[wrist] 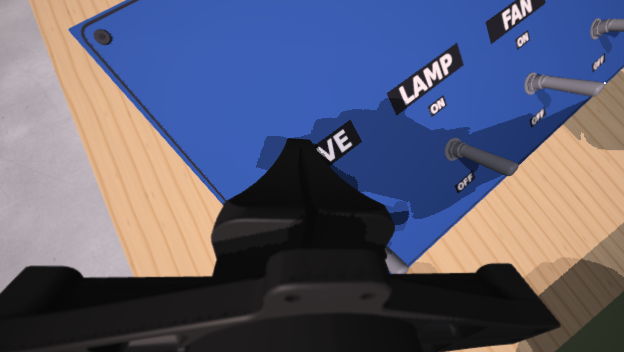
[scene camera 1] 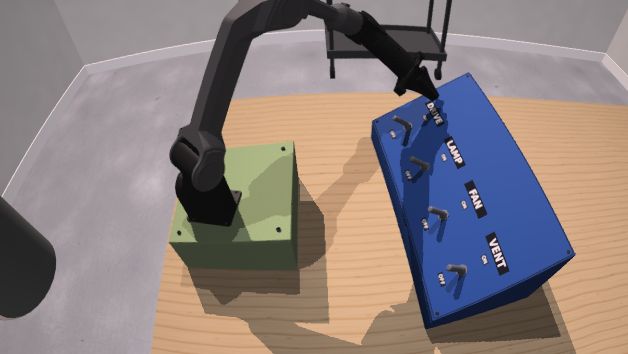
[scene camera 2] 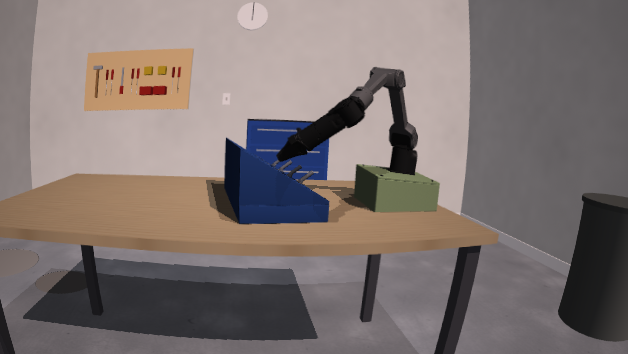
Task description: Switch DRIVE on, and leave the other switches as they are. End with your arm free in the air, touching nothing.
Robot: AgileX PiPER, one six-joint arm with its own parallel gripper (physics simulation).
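Note:
The blue switch panel (scene camera 1: 525, 210) (scene camera 2: 280, 202) (wrist: 200, 75) slopes up away from the arm's base. The DRIVE lever (scene camera 1: 401, 122) leans to its OFF side; in the wrist view its tip (wrist: 397, 262) shows beside the gripper. The LAMP lever (scene camera 1: 419, 163) (wrist: 482, 157), FAN lever (scene camera 1: 438, 213) (wrist: 565, 84) and VENT lever (scene camera 1: 456, 269) (wrist: 611, 26) also lean to OFF. My gripper (scene camera 1: 436, 97) (scene camera 2: 280, 158) (wrist: 297, 153) is shut and empty. Its tips are close over the panel by the DRIVE label (scene camera 1: 434, 114) (wrist: 340, 142), on the ON side of the lever; contact cannot be told.
The arm stands on a green block (scene camera 1: 265, 195) (scene camera 2: 405, 195). Block and panel stand on the wooden table (scene camera 1: 345, 280) (scene camera 2: 150, 220). Behind the table in scene camera 1 is a dark cart (scene camera 1: 385, 55). A dark bin (scene camera 1: 22, 265) (scene camera 2: 600, 270) stands beyond the table's end.

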